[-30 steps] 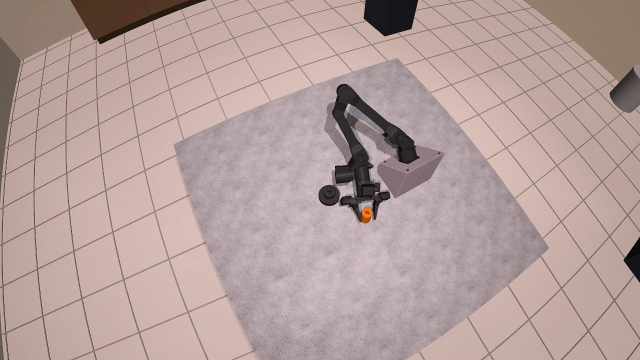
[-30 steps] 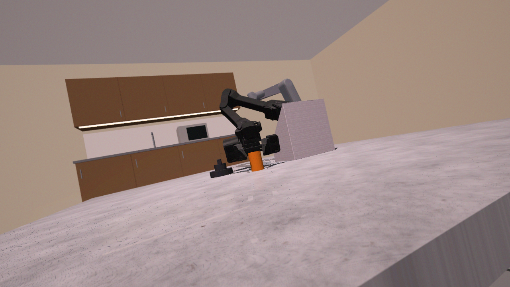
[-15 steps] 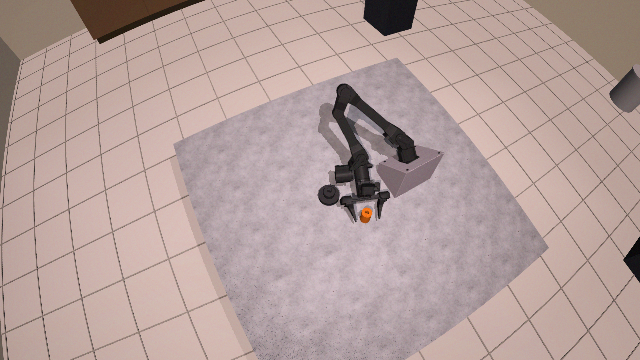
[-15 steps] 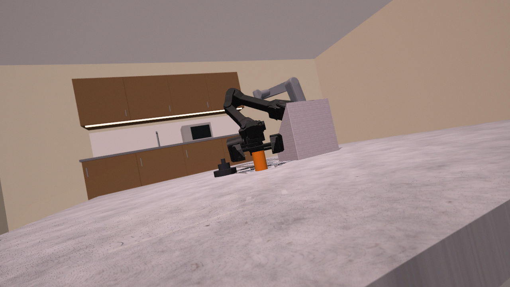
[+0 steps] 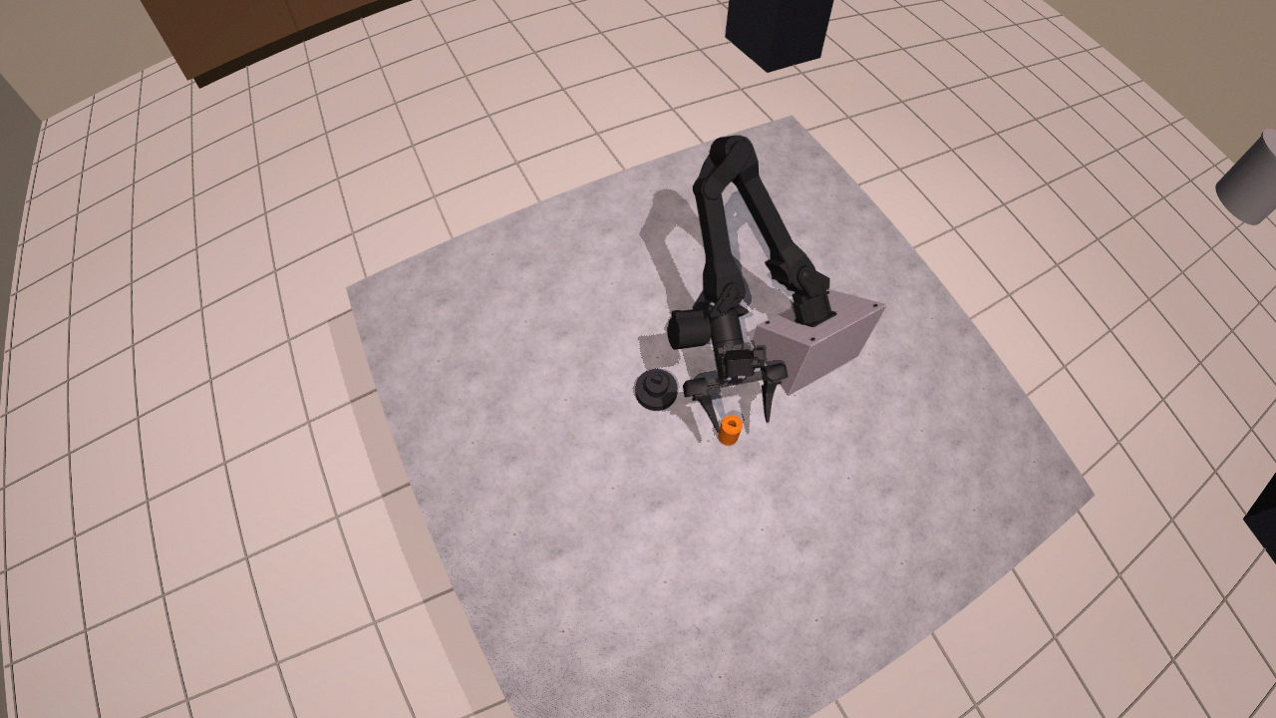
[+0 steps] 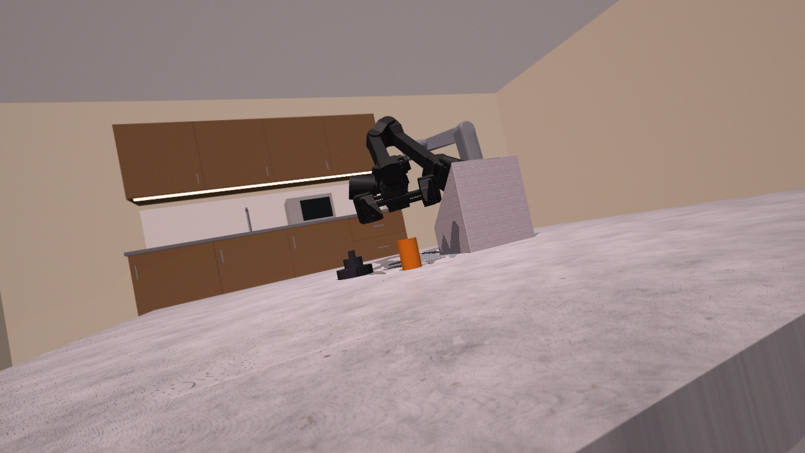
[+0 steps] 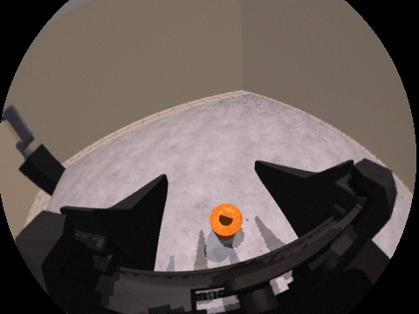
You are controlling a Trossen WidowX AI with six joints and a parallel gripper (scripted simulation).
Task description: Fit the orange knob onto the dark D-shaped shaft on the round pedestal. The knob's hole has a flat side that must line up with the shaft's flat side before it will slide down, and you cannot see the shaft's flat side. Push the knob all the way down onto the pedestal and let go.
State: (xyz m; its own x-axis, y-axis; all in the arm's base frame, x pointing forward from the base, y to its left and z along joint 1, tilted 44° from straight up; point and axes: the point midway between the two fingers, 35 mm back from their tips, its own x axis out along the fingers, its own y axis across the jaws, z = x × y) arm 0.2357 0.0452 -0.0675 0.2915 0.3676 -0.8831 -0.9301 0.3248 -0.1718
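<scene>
Now: the orange knob 10 mm behind my gripper tip, 30 mm to the right of it and 90 mm below it. Also, from my gripper tip: dark round pedestal 70 mm ahead, 190 mm to the right, 90 mm below.
</scene>
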